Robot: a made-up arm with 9 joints. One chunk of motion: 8 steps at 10 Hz.
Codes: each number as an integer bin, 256 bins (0 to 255) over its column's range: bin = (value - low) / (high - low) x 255, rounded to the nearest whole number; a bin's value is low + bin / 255 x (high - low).
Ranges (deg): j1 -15..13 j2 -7..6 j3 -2..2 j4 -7..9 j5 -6..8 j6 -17..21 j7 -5..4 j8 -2..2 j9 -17..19
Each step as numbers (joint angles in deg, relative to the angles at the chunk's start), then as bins.
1 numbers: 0.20 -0.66 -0.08 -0.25 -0.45 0.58 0.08 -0.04 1.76
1 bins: 138 124 122 108 101 118 144 125 133
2 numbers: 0.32 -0.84 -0.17 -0.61 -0.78 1.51 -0.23 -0.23 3.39
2 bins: 140 121 117 102 95 124 135 113 144
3 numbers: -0.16 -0.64 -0.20 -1.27 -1.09 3.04 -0.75 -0.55 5.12
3 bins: 135 125 115 91 89 134 120 92 157
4 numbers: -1.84 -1.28 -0.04 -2.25 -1.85 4.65 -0.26 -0.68 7.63
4 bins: 120 112 125 76 76 145 134 84 174
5 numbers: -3.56 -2.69 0.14 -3.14 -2.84 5.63 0.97 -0.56 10.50
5 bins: 104 85 136 62 58 152 169 92 195
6 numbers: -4.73 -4.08 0.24 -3.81 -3.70 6.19 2.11 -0.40 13.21
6 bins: 94 57 143 51 42 156 201 102 214
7 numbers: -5.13 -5.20 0.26 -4.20 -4.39 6.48 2.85 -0.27 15.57
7 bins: 90 35 144 45 29 158 222 110 231
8 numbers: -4.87 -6.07 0.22 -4.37 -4.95 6.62 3.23 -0.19 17.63
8 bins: 92 18 142 42 19 159 233 115 245
